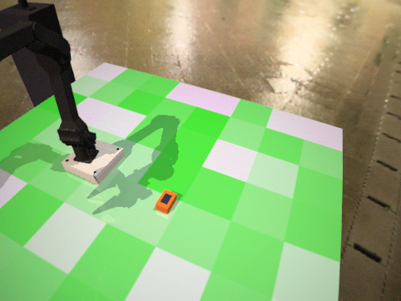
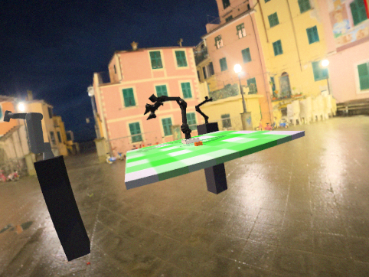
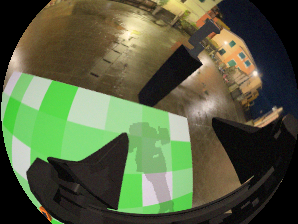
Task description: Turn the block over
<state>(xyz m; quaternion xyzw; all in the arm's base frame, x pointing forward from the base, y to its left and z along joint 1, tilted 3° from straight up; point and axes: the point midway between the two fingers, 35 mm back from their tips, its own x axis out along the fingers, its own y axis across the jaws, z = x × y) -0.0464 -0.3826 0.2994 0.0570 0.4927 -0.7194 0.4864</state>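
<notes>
My gripper tip is 380 mm short of the block, 310 mm above it and 300 mm to the right of it.
</notes>
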